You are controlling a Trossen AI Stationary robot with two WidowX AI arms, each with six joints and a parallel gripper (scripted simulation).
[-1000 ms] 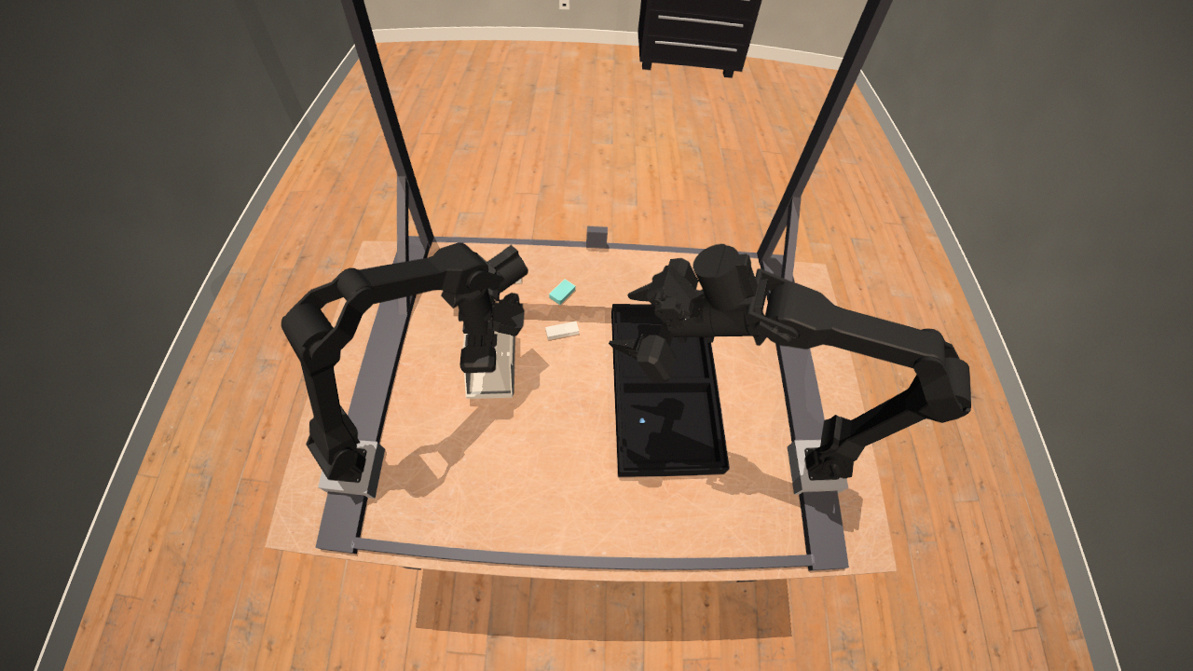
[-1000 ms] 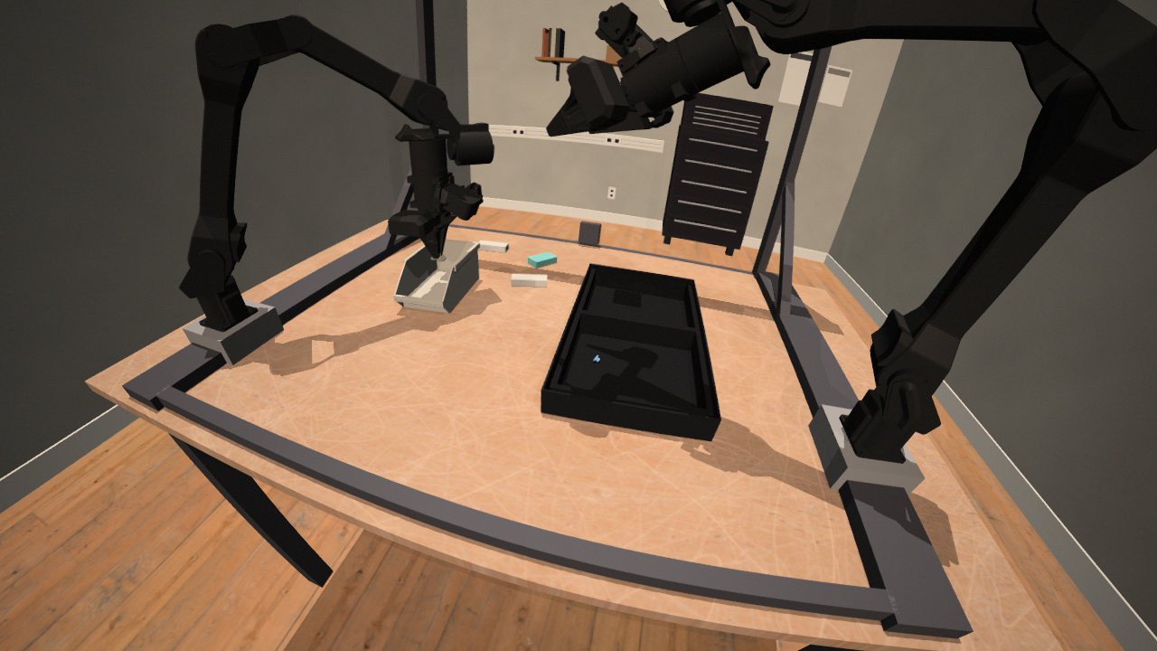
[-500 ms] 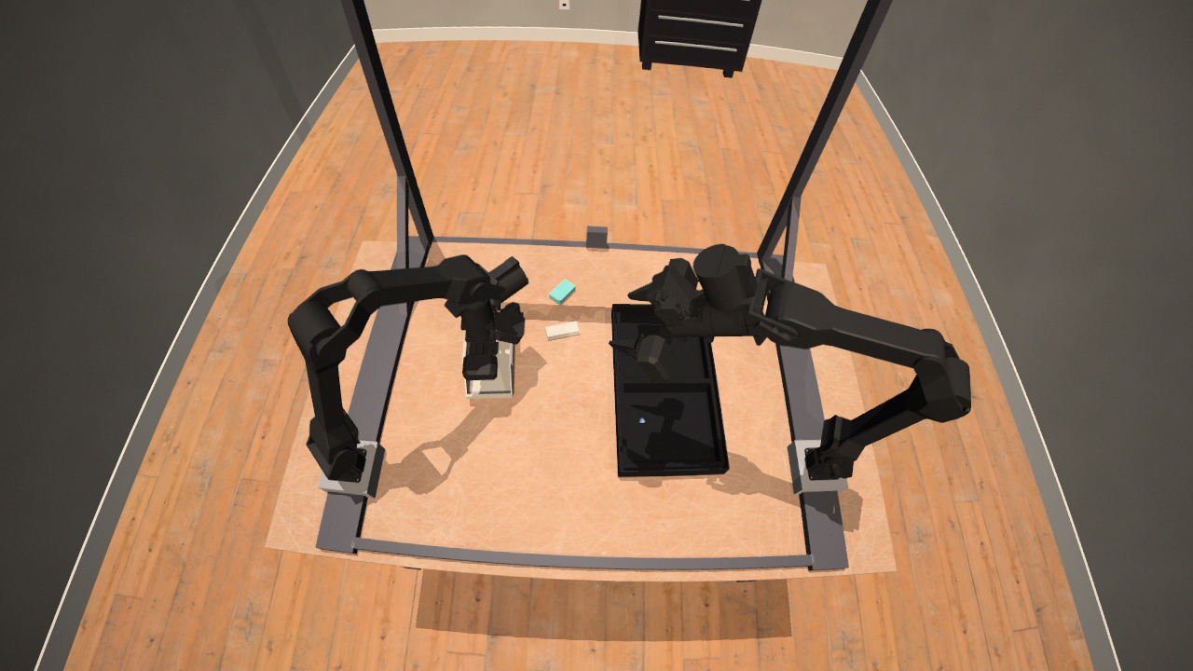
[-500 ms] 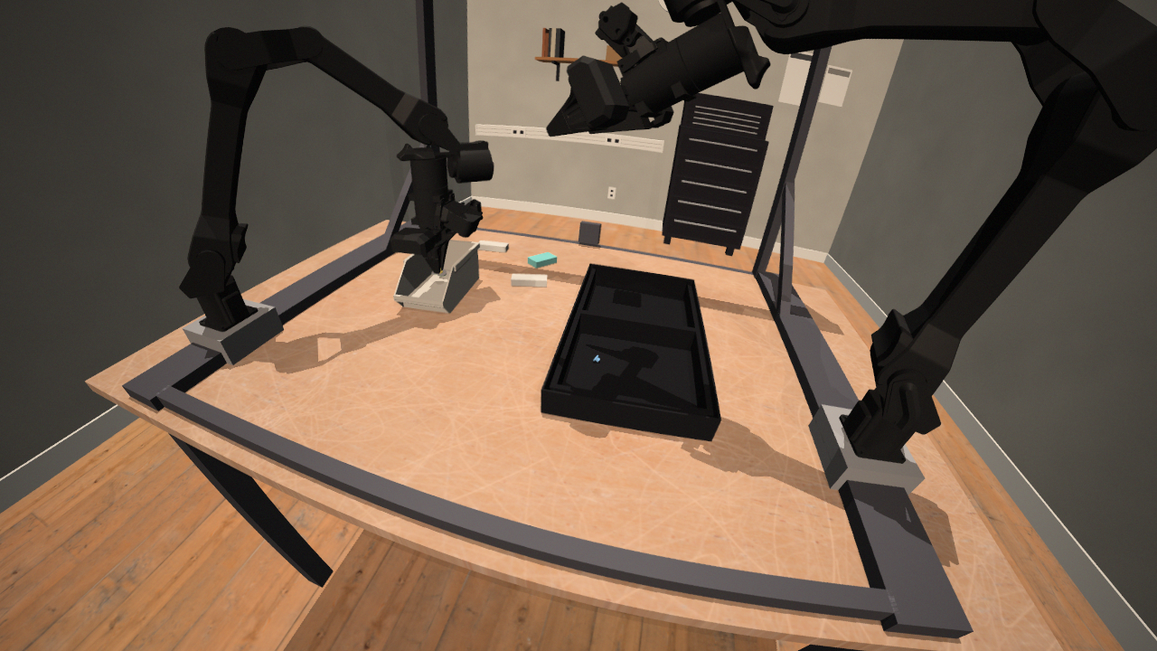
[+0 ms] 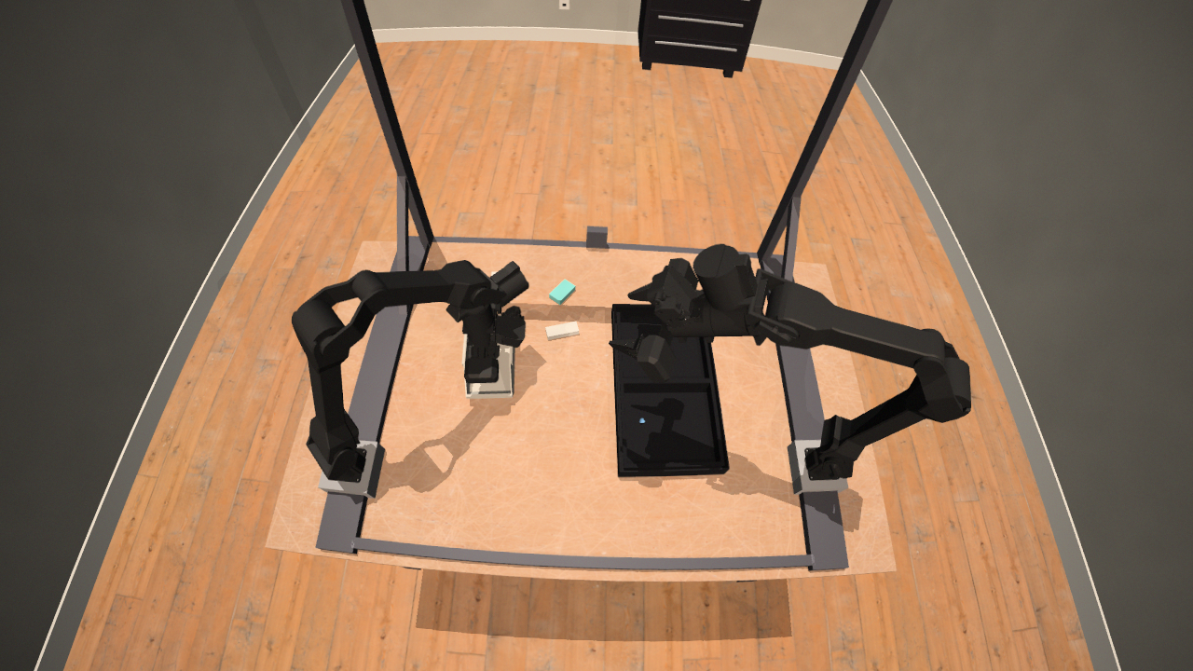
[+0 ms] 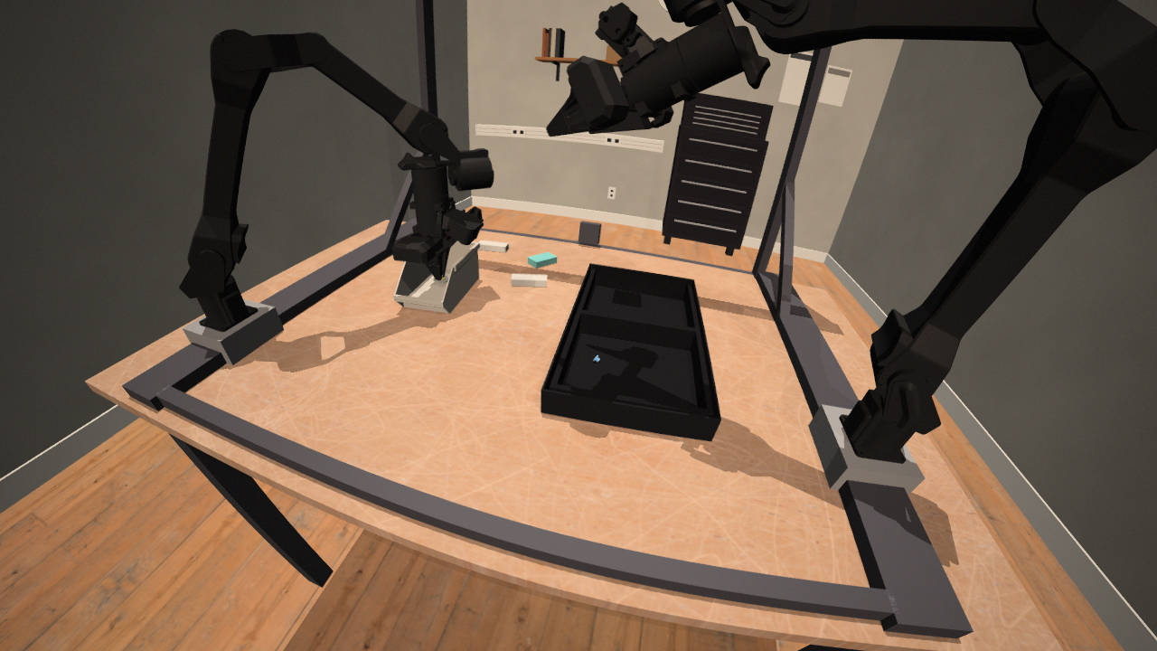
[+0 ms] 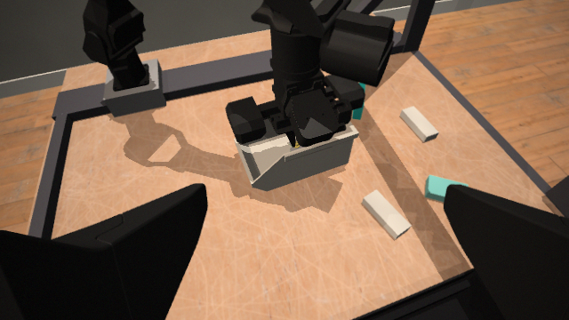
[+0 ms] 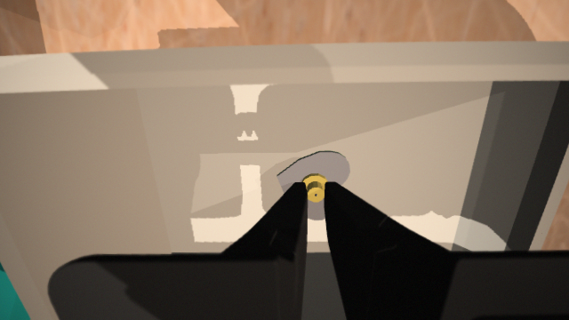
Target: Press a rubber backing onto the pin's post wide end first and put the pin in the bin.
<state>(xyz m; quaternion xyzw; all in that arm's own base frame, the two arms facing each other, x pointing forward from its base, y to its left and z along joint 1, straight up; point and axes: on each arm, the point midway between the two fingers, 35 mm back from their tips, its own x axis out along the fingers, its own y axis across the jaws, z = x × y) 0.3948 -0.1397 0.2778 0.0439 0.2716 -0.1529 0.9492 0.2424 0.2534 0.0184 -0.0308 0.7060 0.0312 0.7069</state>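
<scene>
The grey bin is 20 mm below my right hand and 10 mm ahead of it. Also, from my right hand: yellow backing: 30 mm below; then cream block: 150 mm to the left, 80 mm behind, 60 mm below; then heart-shaped pin: 30 mm below.
</scene>
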